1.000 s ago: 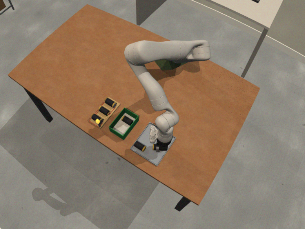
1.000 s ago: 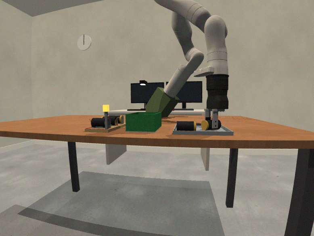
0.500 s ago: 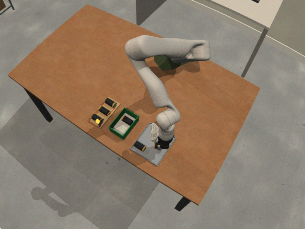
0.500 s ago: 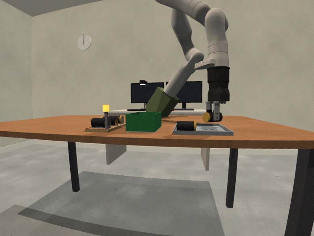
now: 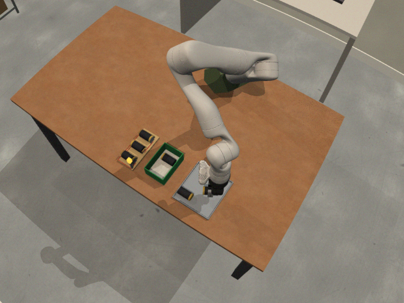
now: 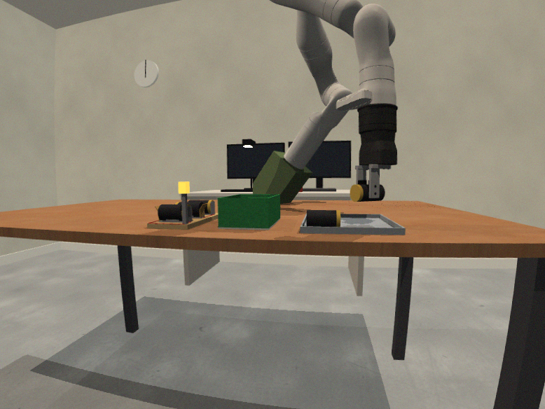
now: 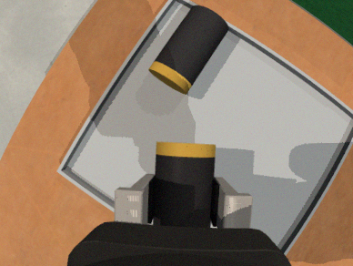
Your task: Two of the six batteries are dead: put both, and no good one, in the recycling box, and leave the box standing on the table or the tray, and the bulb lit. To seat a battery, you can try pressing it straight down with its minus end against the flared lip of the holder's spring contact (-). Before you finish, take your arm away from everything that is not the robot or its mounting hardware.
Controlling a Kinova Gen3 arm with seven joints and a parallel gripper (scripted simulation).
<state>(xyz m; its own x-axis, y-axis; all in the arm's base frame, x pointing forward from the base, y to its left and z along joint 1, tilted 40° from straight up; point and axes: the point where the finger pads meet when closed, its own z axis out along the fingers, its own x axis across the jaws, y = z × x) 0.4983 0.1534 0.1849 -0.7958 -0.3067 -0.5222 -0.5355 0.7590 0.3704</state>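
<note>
The green recycling box lies 240 mm to the right of my hand, 60 mm below it and 10 mm ahead of it. Also, from my hand: grey tray: 70 mm below, 40 mm to the right, 10 mm behind.
</note>
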